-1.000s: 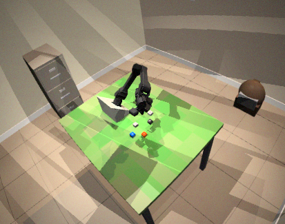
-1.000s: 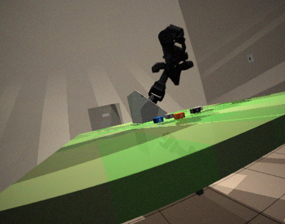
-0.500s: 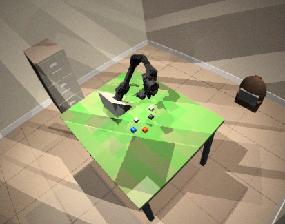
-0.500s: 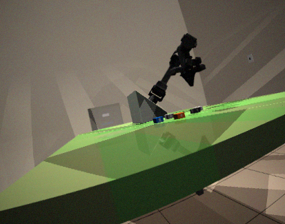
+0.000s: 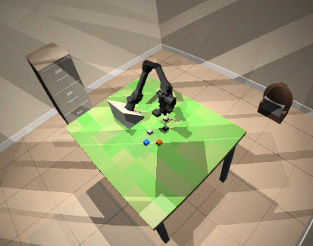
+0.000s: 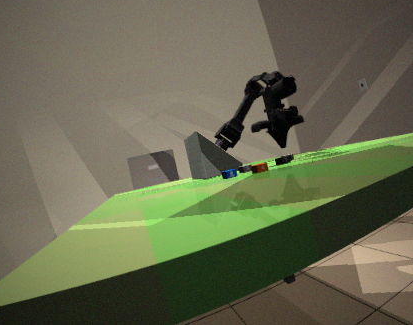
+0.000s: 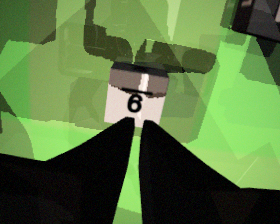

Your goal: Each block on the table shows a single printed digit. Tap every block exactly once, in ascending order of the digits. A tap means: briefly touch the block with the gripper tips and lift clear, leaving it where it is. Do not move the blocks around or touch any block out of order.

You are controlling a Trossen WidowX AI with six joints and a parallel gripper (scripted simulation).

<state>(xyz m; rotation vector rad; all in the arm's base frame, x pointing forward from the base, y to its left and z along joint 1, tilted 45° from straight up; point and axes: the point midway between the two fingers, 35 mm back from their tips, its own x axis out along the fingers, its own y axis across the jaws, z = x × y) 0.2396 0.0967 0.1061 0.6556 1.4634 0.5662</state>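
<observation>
The white block lies 30 mm below my gripper tip. Also, from my gripper tip: orange block 110 mm ahead, 190 mm to the right, 30 mm below; grey block 10 mm behind, 160 mm to the right, 30 mm below; black block 60 mm ahead, 70 mm to the right, 30 mm below.
</observation>
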